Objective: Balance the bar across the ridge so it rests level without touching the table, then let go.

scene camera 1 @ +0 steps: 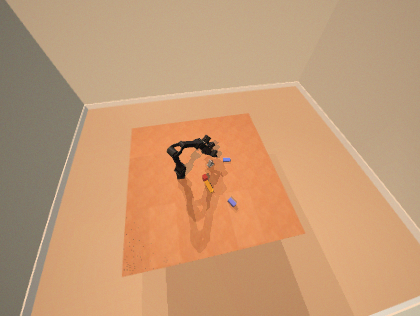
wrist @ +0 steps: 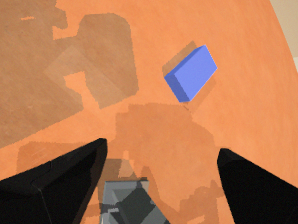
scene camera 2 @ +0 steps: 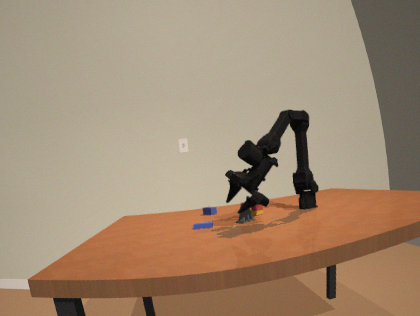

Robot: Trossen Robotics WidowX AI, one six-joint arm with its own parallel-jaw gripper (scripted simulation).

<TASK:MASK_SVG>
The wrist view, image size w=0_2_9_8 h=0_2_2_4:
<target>my gripper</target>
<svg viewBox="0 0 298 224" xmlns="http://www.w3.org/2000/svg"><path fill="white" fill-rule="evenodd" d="M220 149L217 157L218 171L220 171L223 193L225 193L227 198L227 204L229 204L234 224L298 224L297 186L286 183L285 180L279 179L273 173L258 167L253 161L246 160L239 153L237 155L237 153L231 152L229 148ZM106 139L98 139L92 141L92 143L86 143L81 145L81 147L73 149L67 155L60 155L52 161L39 165L39 167L29 169L29 171L27 169L27 171L17 173L17 175L8 177L8 179L0 180L0 224L80 224L86 206L90 202L90 196L92 196L94 189L97 188L98 179L100 179L102 169L104 169L106 157L108 157L106 156Z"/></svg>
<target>blue block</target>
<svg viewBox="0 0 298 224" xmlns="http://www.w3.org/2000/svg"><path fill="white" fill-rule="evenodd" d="M206 44L202 44L201 47L194 49L192 53L188 53L172 72L164 76L166 83L172 88L174 95L176 95L180 103L182 101L192 101L196 93L200 91L200 88L204 87L206 81L213 76L214 71L217 69L217 65L214 64Z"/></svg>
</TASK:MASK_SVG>
